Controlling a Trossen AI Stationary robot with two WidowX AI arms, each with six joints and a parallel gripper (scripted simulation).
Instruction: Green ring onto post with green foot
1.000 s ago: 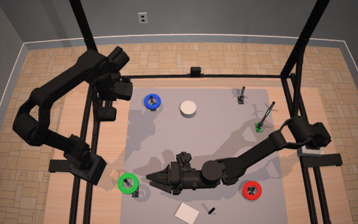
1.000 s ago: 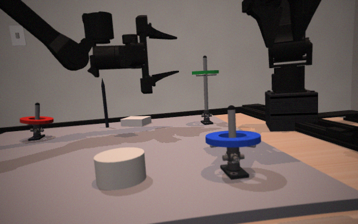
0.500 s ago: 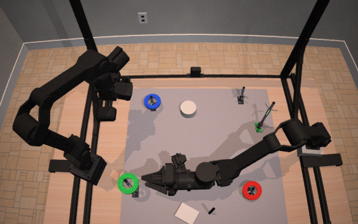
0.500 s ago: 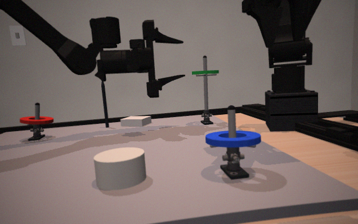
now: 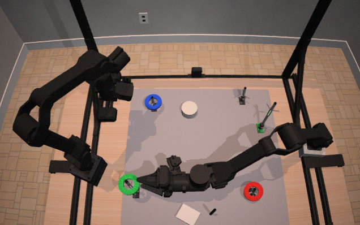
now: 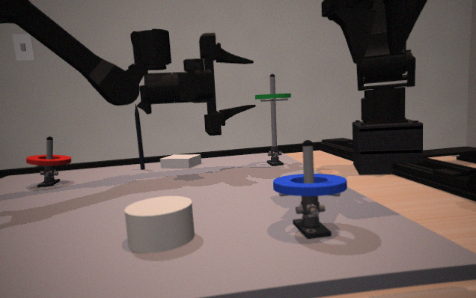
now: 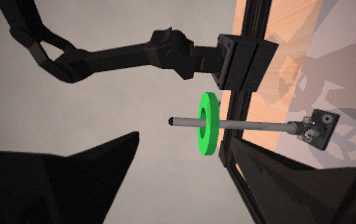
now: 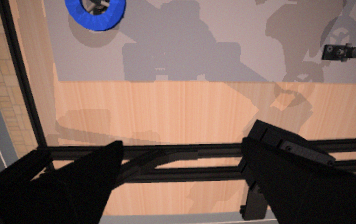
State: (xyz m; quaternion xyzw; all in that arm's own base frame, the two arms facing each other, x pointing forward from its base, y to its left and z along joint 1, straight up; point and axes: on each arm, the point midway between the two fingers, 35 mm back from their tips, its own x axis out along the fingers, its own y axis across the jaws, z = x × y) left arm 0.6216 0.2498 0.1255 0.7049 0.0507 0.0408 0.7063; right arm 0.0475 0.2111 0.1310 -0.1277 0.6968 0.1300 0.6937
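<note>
Right now my left hand is 7 cm to the left of the green ring, 3 cm above it and 1 cm past it. Round my left hand: blue ring (36 cm behind, 12 cm below, 2 cm to the left); then white block (15 cm below, 11 cm to the left, 10 cm ahead); then black rod (20 cm to the left, 10 cm ahead, 6 cm below).
The green ring is 270 mm ahead of my right hand, 40 mm to the left of it and 70 mm below it. From my right hand the other things lie so: blue ring: 90 mm behind, 130 mm to the left, 160 mm below; then white block: 370 mm ahead, 220 mm to the left, 200 mm below; then black rod: 380 mm ahead, 310 mm to the left, 110 mm below.
</note>
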